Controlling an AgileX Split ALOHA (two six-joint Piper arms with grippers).
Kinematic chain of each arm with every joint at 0, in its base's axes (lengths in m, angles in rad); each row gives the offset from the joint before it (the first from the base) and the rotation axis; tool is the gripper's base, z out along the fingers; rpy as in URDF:
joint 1: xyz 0 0 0.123 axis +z
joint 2: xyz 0 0 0 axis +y
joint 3: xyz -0.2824 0 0.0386 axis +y
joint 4: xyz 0.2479 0 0.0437 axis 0.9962 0 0.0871
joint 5: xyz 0 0 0 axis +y
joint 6: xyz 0.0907 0 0.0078 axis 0.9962 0 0.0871
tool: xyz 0 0 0 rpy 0 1.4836 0
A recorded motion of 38 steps. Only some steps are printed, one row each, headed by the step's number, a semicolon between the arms.
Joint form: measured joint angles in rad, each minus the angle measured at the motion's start. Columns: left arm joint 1, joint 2, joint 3, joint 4, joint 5, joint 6; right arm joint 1, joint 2, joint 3, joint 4, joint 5, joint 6.
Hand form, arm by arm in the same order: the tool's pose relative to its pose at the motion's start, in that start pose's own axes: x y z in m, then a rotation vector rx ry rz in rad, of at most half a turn. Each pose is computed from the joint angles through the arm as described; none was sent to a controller.
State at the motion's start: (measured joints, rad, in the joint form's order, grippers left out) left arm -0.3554 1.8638 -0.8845 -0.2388 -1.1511 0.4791; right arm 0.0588 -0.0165 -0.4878 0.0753 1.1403 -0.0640
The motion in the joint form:
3: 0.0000 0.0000 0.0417 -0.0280 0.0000 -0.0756; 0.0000 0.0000 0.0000 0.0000 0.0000 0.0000
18: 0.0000 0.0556 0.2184 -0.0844 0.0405 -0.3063; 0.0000 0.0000 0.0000 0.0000 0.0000 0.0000
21: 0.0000 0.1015 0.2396 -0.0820 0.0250 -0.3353; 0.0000 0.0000 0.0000 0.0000 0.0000 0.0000
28: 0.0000 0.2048 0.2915 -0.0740 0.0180 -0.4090; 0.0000 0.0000 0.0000 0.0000 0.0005 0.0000
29: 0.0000 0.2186 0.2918 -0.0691 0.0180 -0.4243; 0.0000 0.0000 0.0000 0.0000 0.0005 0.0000
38: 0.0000 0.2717 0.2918 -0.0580 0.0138 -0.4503; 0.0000 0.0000 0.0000 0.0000 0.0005 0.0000
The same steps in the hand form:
3: 0.0099 0.0007 -0.0091 -0.0097 0.0493 -0.0775; 0.0000 0.0000 0.0000 0.0000 0.0000 0.0000
18: 0.0661 -0.0064 -0.0553 -0.0054 0.3235 -0.2706; 0.0000 0.0000 0.0000 0.0000 0.0000 0.0000
21: 0.0822 -0.0108 -0.0636 0.0003 0.3718 -0.2799; 0.0000 0.0000 0.0000 0.0000 0.0000 0.0000
28: 0.1185 -0.0202 -0.0876 0.0168 0.5121 -0.3072; 0.0000 0.0000 0.0000 0.0000 0.0005 0.0000
29: 0.1224 -0.0218 -0.0892 0.0198 0.5249 -0.3172; 0.0000 0.0000 0.0000 0.0000 0.0005 0.0000
38: 0.1369 -0.0270 -0.0954 0.0306 0.5701 -0.3256; 0.0000 0.0000 0.0000 0.0000 0.0005 0.0000

